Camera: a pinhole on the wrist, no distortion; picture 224 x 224 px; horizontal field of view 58.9 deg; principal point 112.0 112.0 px. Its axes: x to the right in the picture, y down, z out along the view. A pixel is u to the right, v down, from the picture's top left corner.
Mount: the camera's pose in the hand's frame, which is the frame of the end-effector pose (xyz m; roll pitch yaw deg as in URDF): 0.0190 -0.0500 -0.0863 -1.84 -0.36 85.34
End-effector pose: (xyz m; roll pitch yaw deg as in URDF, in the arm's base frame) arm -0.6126 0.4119 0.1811 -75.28 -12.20 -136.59
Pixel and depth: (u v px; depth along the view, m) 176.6 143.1 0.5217
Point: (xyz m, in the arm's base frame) -0.2577 0.1270 0.1576
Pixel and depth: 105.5 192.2 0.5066
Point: -0.1791 0.2898 0.2898
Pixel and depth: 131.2 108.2 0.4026
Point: -0.4021 0.1942 0.2758
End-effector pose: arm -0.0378 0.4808 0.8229 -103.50 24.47 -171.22
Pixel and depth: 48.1 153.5 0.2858
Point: 0.0118 0.2622 0.9269
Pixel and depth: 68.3 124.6 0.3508
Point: -0.0007 0.1978 0.8876
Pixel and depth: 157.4 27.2 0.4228
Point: -0.1170 0.1385 0.6434
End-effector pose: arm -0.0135 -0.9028 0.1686 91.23 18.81 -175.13
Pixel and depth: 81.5 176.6 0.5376
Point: 0.1600 -0.4442 0.1038
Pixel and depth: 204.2 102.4 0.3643
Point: -0.1090 -0.6281 0.2603
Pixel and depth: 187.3 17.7 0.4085
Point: -0.2671 -0.5922 0.1762
